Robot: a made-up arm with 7 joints.
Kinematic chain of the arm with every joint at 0, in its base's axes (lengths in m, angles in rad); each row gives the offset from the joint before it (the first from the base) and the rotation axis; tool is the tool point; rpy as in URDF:
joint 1: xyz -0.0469 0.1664 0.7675 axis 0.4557 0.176 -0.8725
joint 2: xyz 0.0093 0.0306 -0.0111 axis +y
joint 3: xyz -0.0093 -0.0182 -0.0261 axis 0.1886 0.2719 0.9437
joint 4: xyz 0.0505 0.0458 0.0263 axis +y
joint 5: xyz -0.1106 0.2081 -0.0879 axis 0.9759 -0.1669 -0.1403
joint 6: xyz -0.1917 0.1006 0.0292 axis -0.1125 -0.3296 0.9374
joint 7: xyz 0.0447 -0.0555 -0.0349 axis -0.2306 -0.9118 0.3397
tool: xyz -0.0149 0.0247 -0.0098 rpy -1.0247 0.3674 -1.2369
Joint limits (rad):
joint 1: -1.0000..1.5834
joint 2: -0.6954..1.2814
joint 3: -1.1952..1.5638
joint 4: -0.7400..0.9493
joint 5: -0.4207..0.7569
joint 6: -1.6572..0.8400
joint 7: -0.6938..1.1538
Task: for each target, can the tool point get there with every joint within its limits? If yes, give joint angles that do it. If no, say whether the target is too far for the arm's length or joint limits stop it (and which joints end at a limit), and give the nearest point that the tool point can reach.
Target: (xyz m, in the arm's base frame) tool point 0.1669 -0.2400 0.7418
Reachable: no: joint limits stop it (at a limit: joint 1, joint 2, joint 3, joint 5, joint 7) | nearest point 0.0379 -0.2546 0.7103 | short by 0.134 m
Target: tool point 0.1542 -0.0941 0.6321
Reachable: no: joint limits stop it (at a limit: joint 1, joint 3, joint 5, joint 7) | nearest point 0.1885 -0.1353 0.6137 | short by 0.057 m
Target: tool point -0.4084 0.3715 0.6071
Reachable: yes | joints -0.2846 -0.0747 0.0952 0.0939 -0.0085 -0.9500 0.5483
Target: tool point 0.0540 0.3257 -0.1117
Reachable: no: too far | nearest point 0.0065 0.2631 0.2659 | short by 0.386 m
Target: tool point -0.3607 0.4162 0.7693
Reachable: yes | joints 0.1275 -0.3987 0.3702 0.6770 -0.2851 -0.0261 0.2428
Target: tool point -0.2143 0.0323 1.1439
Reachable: yes | joints 1.2445 0.8238 1.1124 0.3428 0.4101 -1.2577 -0.1575
